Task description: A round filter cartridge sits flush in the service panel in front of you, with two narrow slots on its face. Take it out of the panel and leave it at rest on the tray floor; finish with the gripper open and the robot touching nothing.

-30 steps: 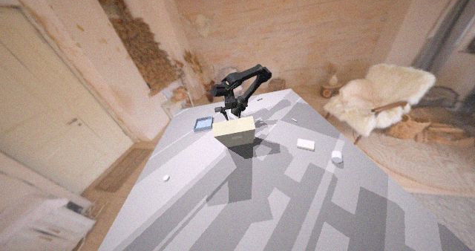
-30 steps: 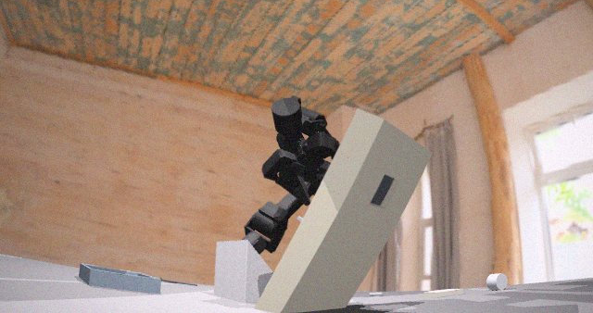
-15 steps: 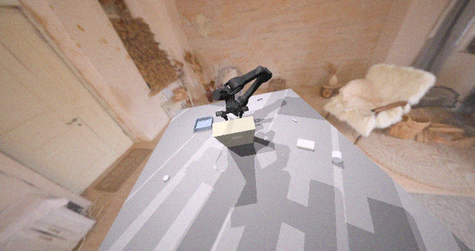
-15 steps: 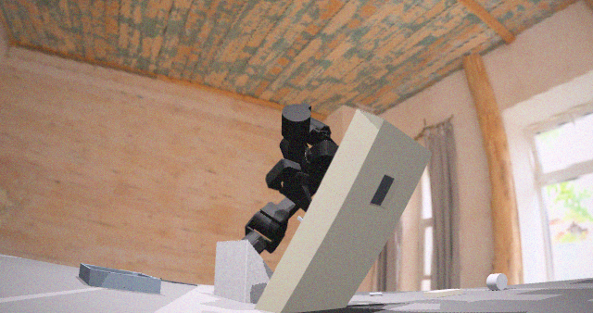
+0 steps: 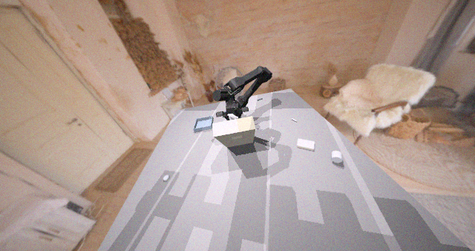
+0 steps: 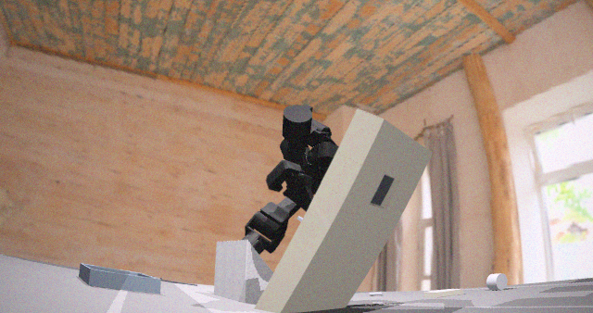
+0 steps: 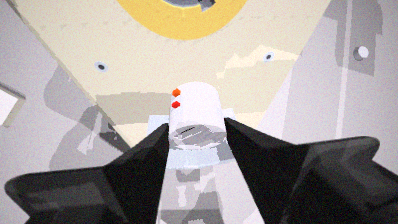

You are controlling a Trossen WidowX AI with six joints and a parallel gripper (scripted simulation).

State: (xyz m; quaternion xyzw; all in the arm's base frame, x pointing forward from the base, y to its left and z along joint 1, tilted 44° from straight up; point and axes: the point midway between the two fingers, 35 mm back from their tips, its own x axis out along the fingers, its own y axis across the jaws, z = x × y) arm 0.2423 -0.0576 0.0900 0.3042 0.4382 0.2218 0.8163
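My gripper tip is 50 mm short of the beige service panel, 10 mm to the right of it and 20 mm above it. From my gripper tip the other things lie so: round filter cartridge (right at my gripper tip); then blue-grey tray (300 mm behind, 310 mm to the right, 170 mm below); then white flat block (40 mm ahead, 400 mm to the left, 170 mm below).
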